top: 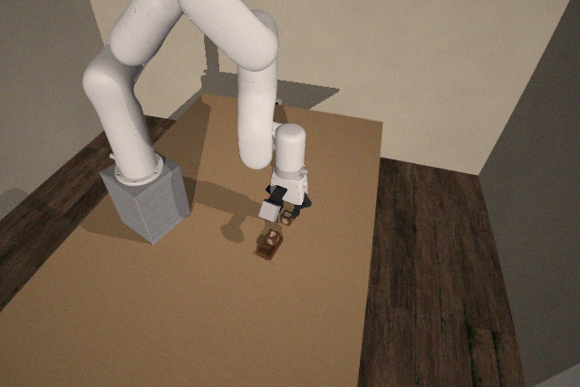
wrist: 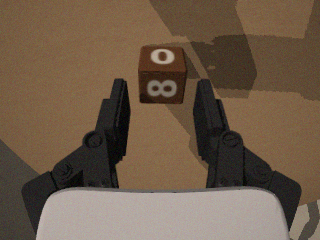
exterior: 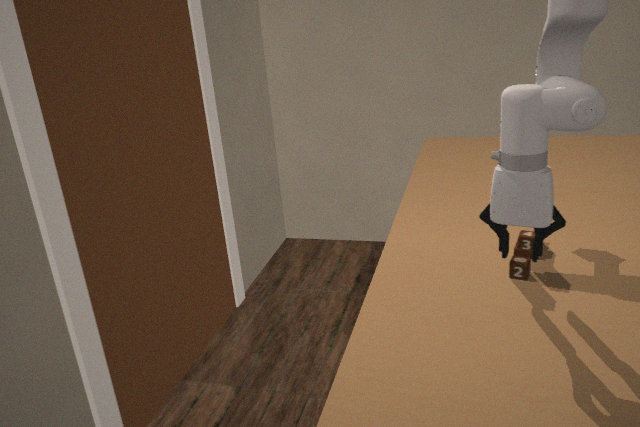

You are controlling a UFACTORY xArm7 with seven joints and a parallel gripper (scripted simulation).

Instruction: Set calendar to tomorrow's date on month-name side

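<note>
Now: hand 40 mm above the digit cube. Round my hand: brown calendar tray: 110 mm to the right, 50 mm below, 10 mm behind.
</note>
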